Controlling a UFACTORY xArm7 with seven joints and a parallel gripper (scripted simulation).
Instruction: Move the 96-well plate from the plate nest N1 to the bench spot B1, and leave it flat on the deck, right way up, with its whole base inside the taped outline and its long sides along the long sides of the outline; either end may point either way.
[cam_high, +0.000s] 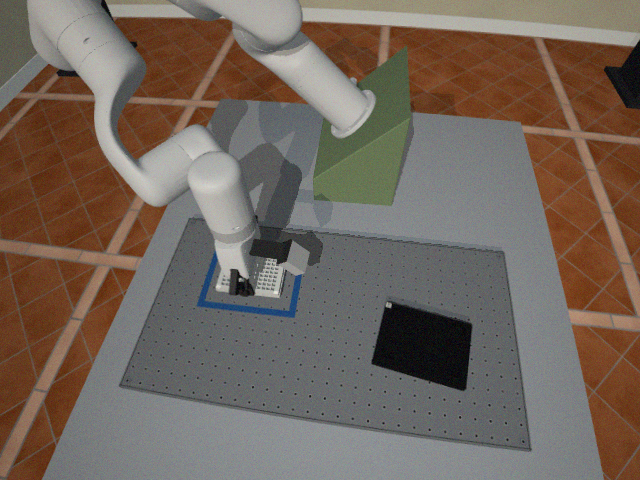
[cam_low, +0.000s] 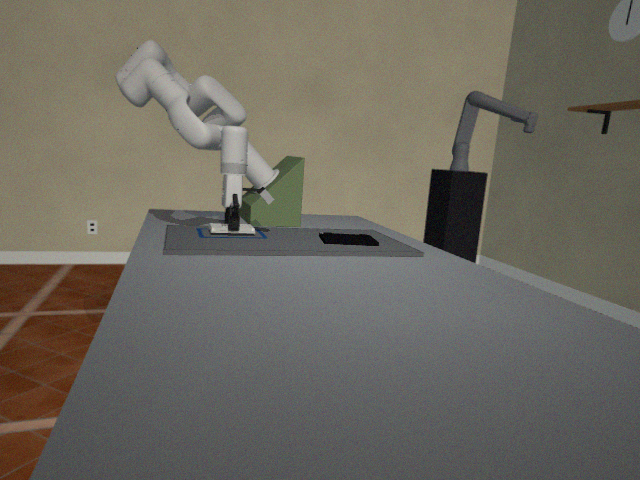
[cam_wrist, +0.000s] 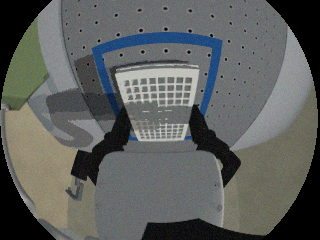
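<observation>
My hand is 10 mm above the white 96-well plate. Round my hand: black plate nest: 100 mm ahead, 340 mm to the left, 20 mm below.
</observation>
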